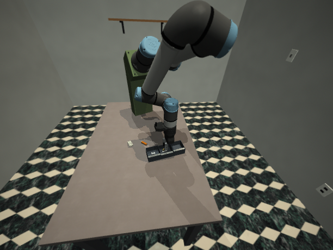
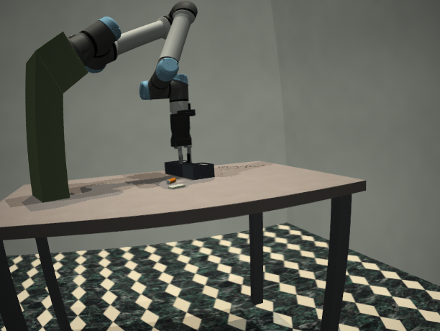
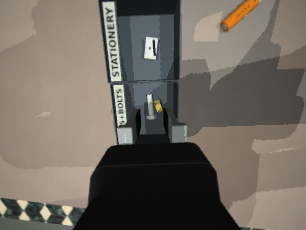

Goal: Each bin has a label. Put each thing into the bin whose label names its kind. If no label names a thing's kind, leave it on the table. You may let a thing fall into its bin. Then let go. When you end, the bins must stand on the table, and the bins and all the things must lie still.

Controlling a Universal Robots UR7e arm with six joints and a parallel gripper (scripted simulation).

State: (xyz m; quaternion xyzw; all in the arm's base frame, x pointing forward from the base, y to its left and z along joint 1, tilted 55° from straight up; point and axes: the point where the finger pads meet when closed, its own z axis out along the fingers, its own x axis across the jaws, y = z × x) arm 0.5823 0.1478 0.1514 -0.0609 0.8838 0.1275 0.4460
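Now: hand 10 mm short of the dark three-compartment bin row and 40 mm above it. The rest, counted from my hand: orange battery 70 mm behind, 160 mm to the right, 60 mm below; then grey bolt 50 mm below; then brass nut 10 mm behind, 10 mm to the right, 50 mm below.
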